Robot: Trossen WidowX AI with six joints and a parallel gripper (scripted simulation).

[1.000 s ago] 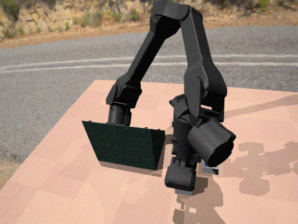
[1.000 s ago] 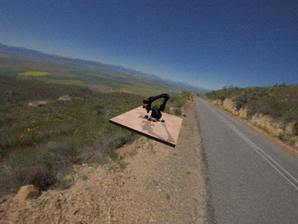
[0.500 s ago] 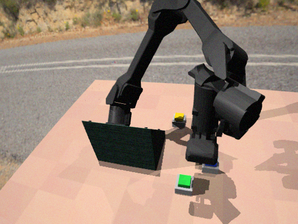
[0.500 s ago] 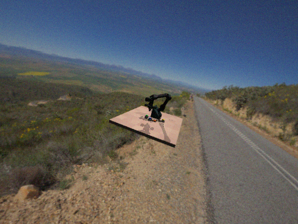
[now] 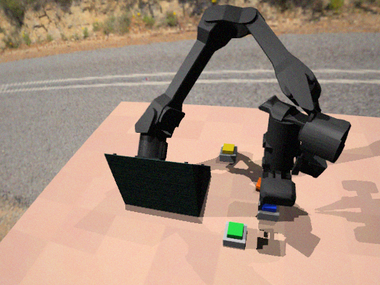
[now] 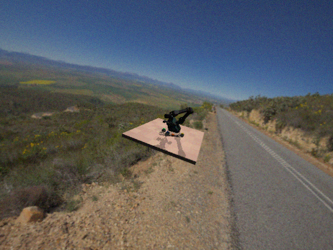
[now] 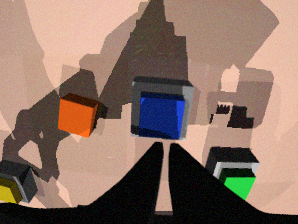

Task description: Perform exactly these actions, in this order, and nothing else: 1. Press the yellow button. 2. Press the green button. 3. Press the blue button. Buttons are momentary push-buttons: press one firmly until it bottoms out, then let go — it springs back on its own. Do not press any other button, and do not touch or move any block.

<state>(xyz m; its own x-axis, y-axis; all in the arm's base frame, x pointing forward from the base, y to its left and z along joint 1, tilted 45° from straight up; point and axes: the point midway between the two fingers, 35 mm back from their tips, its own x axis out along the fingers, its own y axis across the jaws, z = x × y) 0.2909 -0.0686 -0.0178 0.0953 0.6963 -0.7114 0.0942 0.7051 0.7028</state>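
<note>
Now: the blue button 5 cm below my gripper tip. From my gripper tip the other things lie so: orange block: 1 cm behind, 8 cm to the left, 7 cm below; then green button: 8 cm behind, 7 cm to the right, 5 cm below; then yellow button: 10 cm behind, 20 cm to the left, 5 cm below.
</note>
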